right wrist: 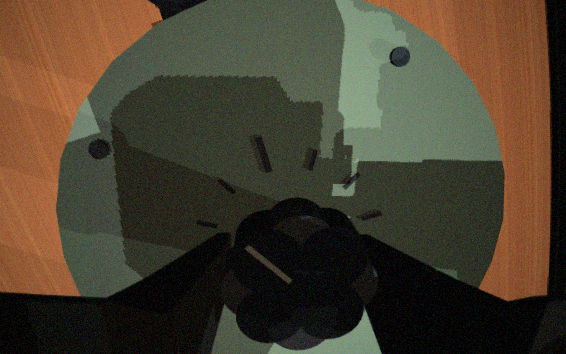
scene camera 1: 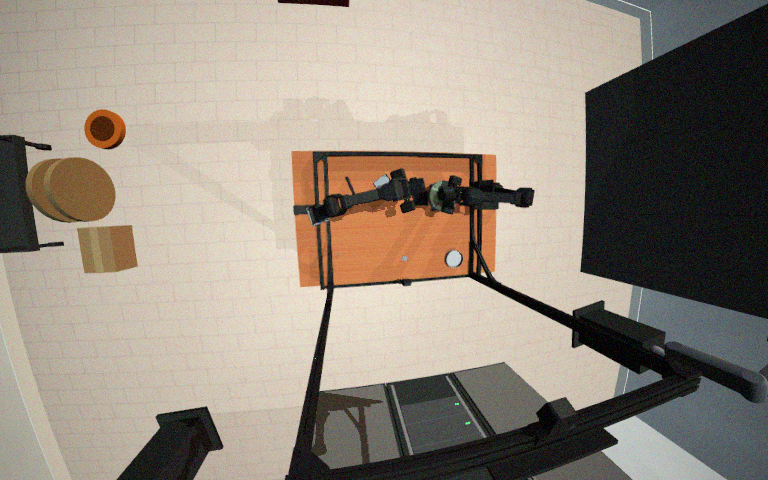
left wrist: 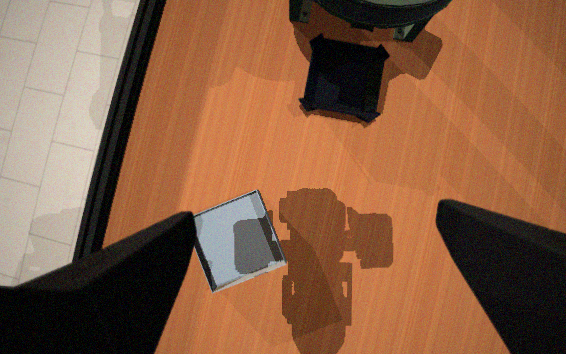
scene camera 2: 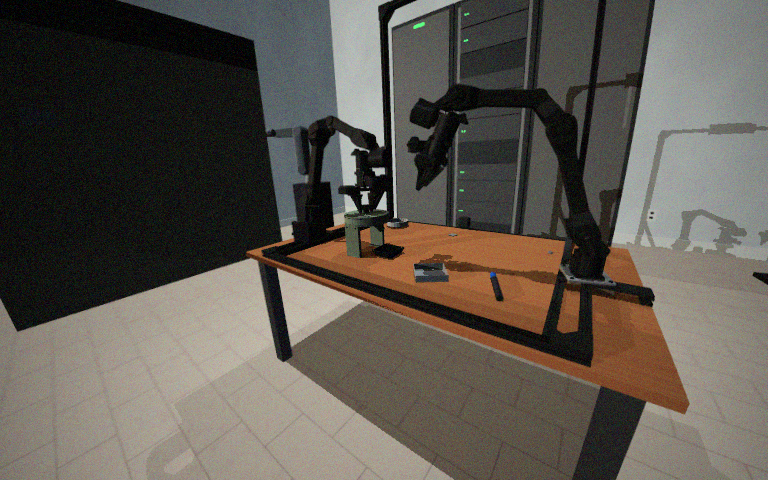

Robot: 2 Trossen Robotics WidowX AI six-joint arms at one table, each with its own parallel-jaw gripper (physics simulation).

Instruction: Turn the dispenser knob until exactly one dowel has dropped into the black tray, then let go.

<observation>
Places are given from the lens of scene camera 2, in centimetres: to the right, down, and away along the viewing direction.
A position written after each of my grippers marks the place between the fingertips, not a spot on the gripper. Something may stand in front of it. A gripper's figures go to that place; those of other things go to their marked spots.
my left gripper point(scene camera 2: 421, 188): 11, -15, 78
my right gripper point(scene camera 2: 366, 212): -6, -10, 96
green round dispenser point(scene camera 2: 378, 217): -2, -8, 89
</observation>
